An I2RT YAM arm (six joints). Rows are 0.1 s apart.
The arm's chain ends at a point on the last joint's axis. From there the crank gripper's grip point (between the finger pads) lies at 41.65 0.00 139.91 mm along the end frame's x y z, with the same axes.
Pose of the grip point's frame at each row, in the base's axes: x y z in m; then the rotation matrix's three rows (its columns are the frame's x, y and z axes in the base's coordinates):
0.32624 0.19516 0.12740; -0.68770 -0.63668 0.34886; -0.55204 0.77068 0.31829; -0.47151 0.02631 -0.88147
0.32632 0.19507 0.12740; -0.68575 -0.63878 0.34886; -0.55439 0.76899 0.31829; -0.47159 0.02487 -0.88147
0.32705 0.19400 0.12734; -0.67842 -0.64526 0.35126; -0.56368 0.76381 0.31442; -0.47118 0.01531 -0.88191
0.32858 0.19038 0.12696; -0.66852 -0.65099 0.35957; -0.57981 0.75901 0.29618; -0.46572 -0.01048 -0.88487
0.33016 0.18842 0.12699; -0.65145 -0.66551 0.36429; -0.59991 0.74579 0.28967; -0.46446 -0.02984 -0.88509
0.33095 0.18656 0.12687; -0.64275 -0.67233 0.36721; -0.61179 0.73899 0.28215; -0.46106 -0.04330 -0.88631
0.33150 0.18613 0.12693; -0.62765 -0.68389 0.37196; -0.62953 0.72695 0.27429; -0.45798 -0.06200 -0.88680
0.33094 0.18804 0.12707; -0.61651 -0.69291 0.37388; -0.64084 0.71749 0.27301; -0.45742 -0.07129 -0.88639
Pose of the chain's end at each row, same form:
0.30607 0.17362 0.27036; -0.68770 -0.63668 0.34886; -0.55204 0.77068 0.31829; -0.47151 0.02631 -0.88147
0.30607 0.17363 0.27037; -0.68575 -0.63878 0.34886; -0.55439 0.76899 0.31829; -0.47159 0.02487 -0.88147
0.30616 0.17349 0.27035; -0.67842 -0.64526 0.35126; -0.56368 0.76381 0.31442; -0.47118 0.01531 -0.88191
0.30612 0.17309 0.27016; -0.66852 -0.65099 0.35957; -0.57981 0.75901 0.29618; -0.46572 -0.01048 -0.88487
0.30633 0.17288 0.27017; -0.65145 -0.66551 0.36429; -0.59991 0.74579 0.28967; -0.46446 -0.02984 -0.88509
0.30634 0.17257 0.27008; -0.64275 -0.67233 0.36721; -0.61179 0.73899 0.28215; -0.46106 -0.04330 -0.88631
0.30560 0.17397 0.27008; -0.62765 -0.68389 0.37196; -0.62953 0.72695 0.27429; -0.45798 -0.06200 -0.88680
0.30431 0.17653 0.27014; -0.61651 -0.69291 0.37388; -0.64084 0.71749 0.27301; -0.45742 -0.07129 -0.88639

